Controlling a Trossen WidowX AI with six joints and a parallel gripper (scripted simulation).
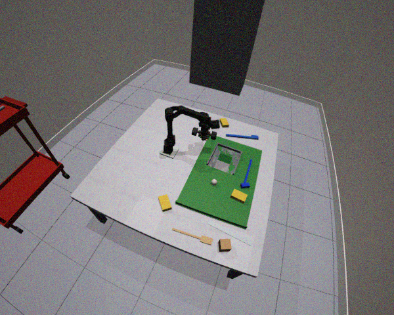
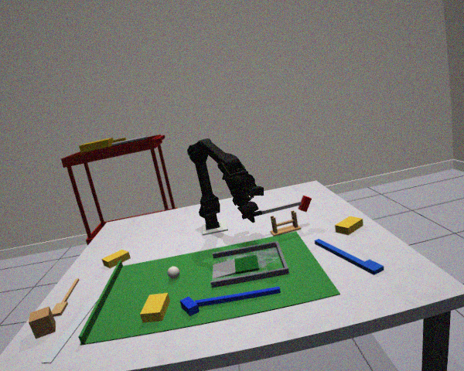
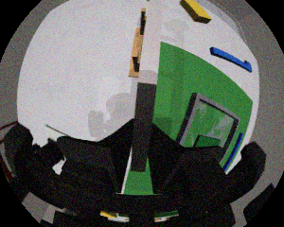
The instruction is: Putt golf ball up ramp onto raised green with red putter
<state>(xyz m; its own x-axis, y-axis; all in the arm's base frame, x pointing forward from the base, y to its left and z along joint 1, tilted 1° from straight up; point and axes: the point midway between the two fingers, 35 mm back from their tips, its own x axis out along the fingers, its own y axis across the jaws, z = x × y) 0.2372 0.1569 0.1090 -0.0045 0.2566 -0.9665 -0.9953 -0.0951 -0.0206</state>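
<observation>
My gripper tip is 110 mm to the right of the red putter, 30 mm below it and 10 mm past it. Also, from my gripper tip: green mat 240 mm ahead, 210 mm to the right, 80 mm below; white golf ball 330 mm to the right, 180 mm ahead, 50 mm below; blue putter 400 mm ahead, 160 mm to the right, 60 mm below.
</observation>
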